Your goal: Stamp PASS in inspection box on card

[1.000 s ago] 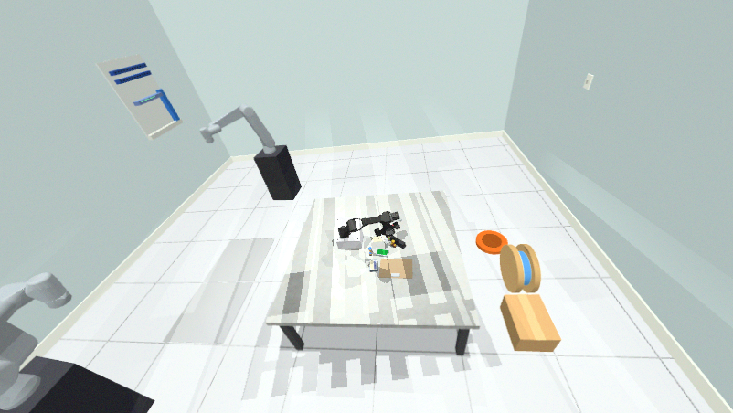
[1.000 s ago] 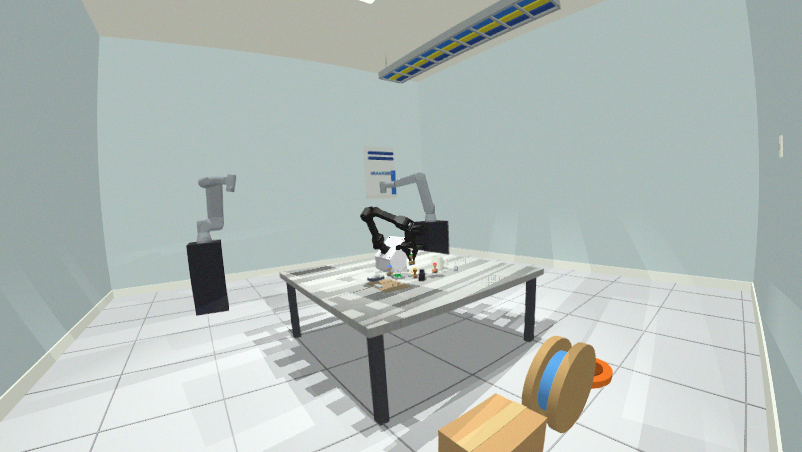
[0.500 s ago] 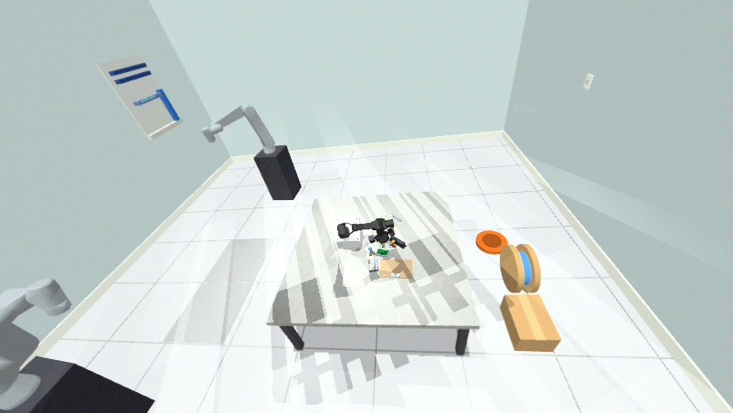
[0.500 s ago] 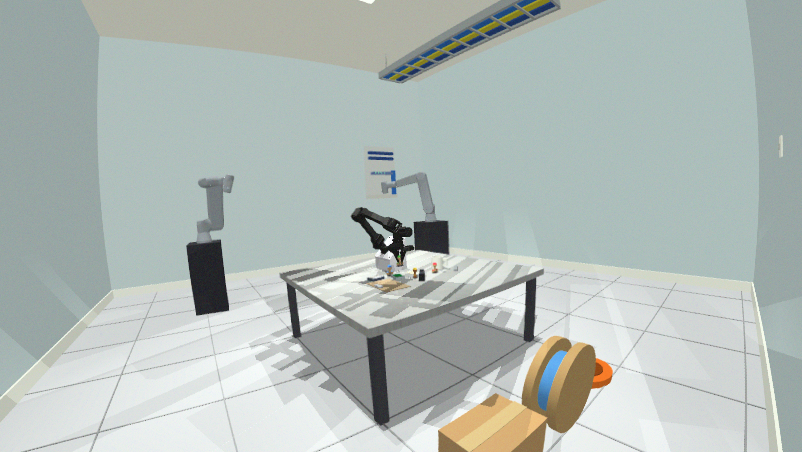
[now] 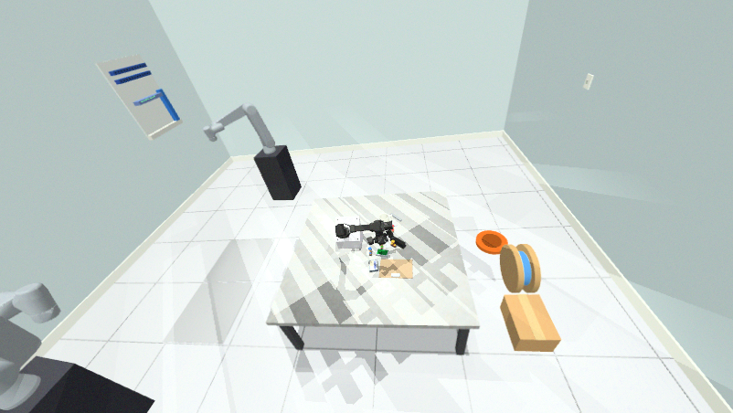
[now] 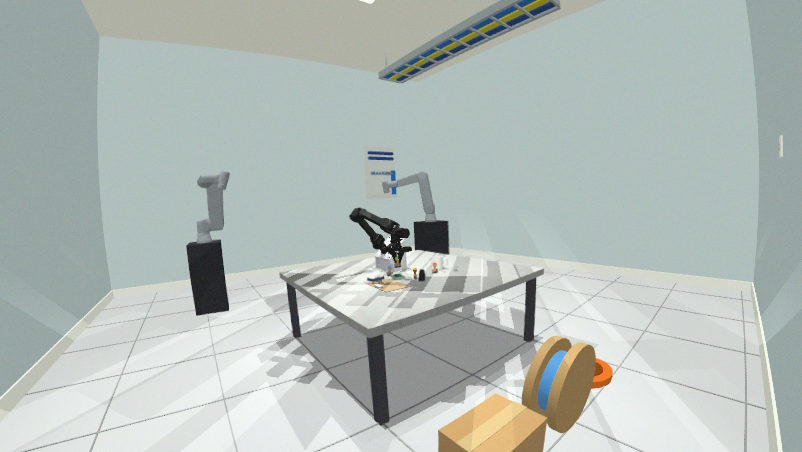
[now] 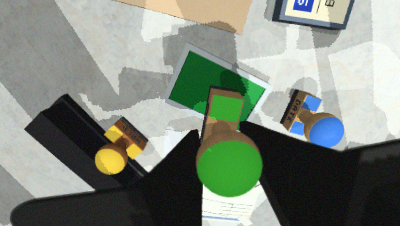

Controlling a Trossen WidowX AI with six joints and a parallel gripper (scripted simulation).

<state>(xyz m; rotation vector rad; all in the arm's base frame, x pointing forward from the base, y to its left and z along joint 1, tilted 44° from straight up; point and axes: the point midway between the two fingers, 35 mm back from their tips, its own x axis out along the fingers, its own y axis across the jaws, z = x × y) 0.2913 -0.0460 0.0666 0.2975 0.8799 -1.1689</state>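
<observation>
Now: the green ink pad 90 mm below my gripper tip. The rest, counted from my gripper tip: green-knobbed stamp right at my gripper tip; then black block 100 mm ahead, 100 mm to the left, 80 mm below; then yellow-knobbed stamp 70 mm ahead, 70 mm to the left, 70 mm below.
</observation>
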